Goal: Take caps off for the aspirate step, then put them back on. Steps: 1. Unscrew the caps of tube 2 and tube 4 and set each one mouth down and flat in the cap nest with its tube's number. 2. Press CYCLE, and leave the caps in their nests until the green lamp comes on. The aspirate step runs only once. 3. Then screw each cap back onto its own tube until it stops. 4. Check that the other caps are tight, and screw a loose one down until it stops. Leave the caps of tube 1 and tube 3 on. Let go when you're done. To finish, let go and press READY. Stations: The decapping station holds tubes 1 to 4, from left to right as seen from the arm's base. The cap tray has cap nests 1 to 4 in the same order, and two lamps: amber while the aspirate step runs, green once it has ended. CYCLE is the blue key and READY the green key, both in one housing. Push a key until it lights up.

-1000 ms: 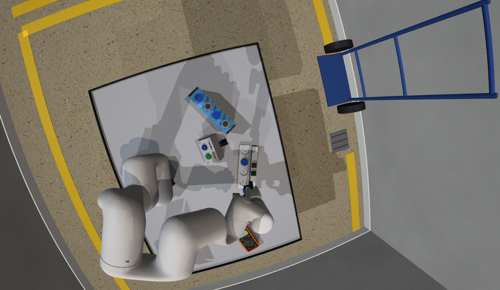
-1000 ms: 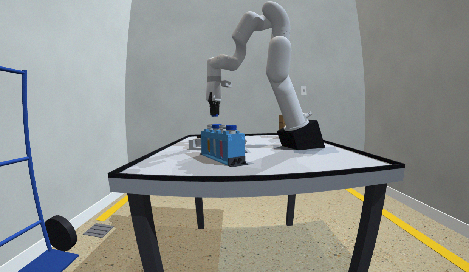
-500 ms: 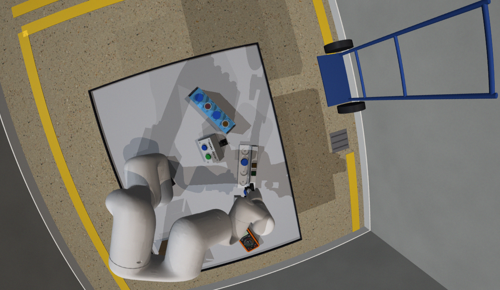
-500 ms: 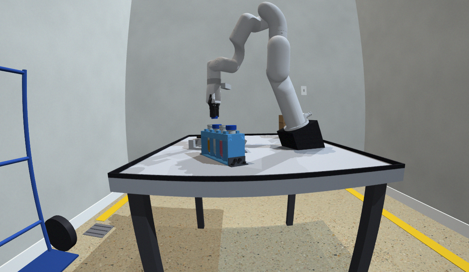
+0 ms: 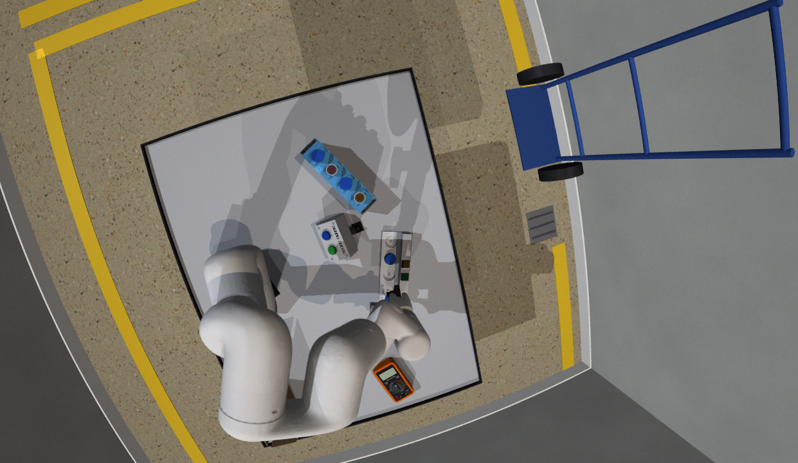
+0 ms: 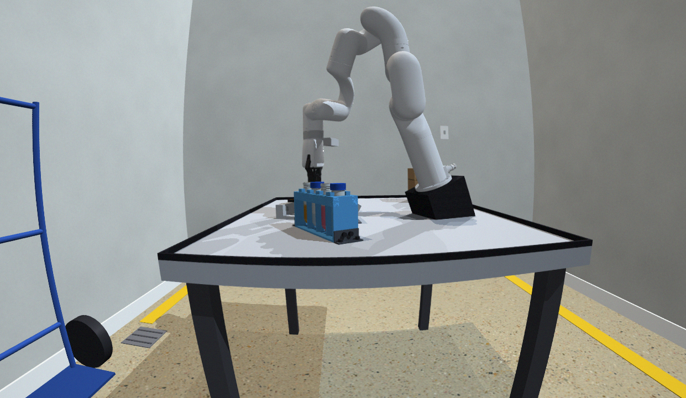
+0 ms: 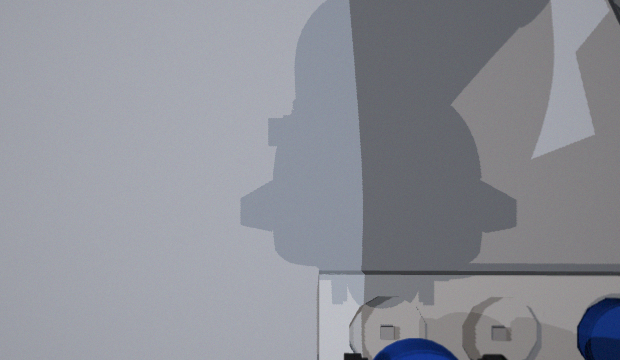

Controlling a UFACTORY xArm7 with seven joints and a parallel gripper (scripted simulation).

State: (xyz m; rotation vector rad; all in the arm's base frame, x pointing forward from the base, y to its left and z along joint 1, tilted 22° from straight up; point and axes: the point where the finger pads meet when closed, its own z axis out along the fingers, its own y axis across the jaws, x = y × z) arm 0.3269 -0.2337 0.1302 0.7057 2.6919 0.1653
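Now: the blue cycle key 80 mm behind my hand, 250 mm to the left of it and 40 mm below it. The rest, counted from my hand: key housing: 70 mm behind, 220 mm to the left, 50 mm below; then threaded tube neck: 50 mm ahead, 310 mm to the left, 10 mm above; then green ready key: 90 mm behind, 200 mm to the left, 40 mm below.
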